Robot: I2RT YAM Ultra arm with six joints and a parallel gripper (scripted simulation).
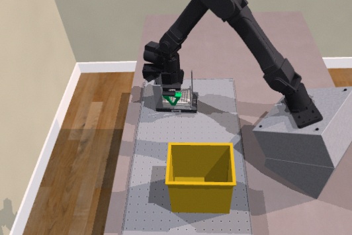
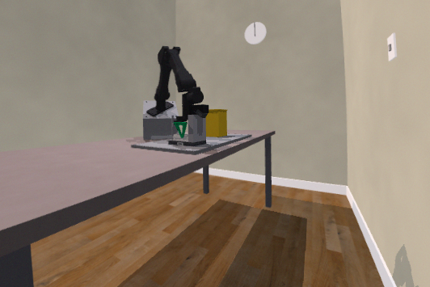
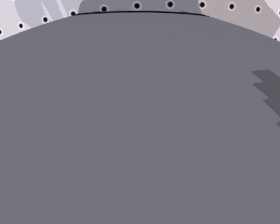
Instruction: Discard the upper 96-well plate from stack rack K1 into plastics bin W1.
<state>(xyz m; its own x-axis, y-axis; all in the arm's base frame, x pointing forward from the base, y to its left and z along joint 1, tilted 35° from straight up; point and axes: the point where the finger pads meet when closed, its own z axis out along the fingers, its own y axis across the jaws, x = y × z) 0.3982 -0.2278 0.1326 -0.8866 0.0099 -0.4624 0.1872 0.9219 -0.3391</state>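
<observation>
Right now my hand is 7 cm short of the rack wall, 4 cm below it and 1 cm to the left of it. Also, from my hand: yellow plastics bin W1: 40 cm to the left, 5 cm above, 4 cm behind.
</observation>
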